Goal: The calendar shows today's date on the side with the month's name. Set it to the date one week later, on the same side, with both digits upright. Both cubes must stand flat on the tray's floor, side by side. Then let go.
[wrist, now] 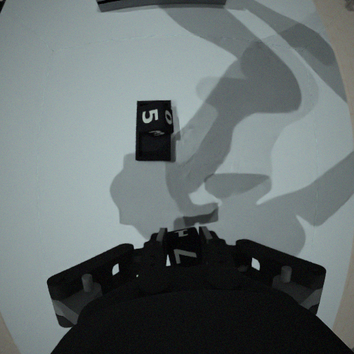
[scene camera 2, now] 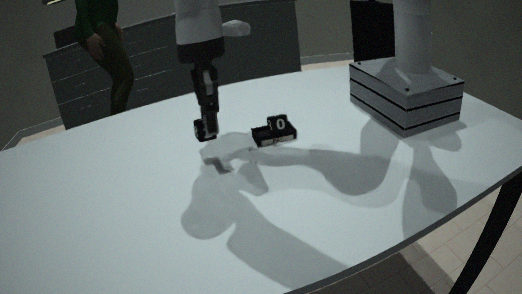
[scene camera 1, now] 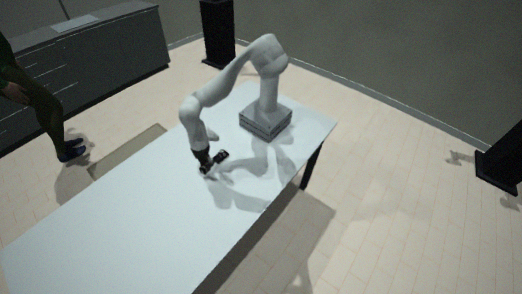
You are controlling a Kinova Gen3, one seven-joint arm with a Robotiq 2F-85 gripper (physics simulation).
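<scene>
The black calendar tray (scene camera 1: 215,160) (scene camera 2: 257,137) (wrist: 153,148) stands on the table. In scene camera 2 its month label (scene camera 2: 278,141) faces the camera, too blurred to read. One black cube (scene camera 2: 278,123) (wrist: 151,116) sits in the tray's right half in that view, an upright 0 on the label side; in the wrist view a 5 is on top. The left half is empty. My gripper (scene camera 1: 204,167) (scene camera 2: 210,130) (wrist: 183,236) is shut on the other black cube (scene camera 2: 200,131) (wrist: 185,254), above the table and left of the tray in scene camera 2. A 7 shows on its camera-facing side; its label-side digit is unclear.
The arm's grey base block (scene camera 1: 266,120) (scene camera 2: 406,102) stands on the white table (scene camera 1: 125,210) (scene camera 2: 100,200) beyond the tray. Arm shadows fall across the table. A person (scene camera 1: 45,105) (scene camera 2: 107,55) stands by the grey cabinet (scene camera 1: 100,55) (scene camera 2: 160,65) beyond the table.
</scene>
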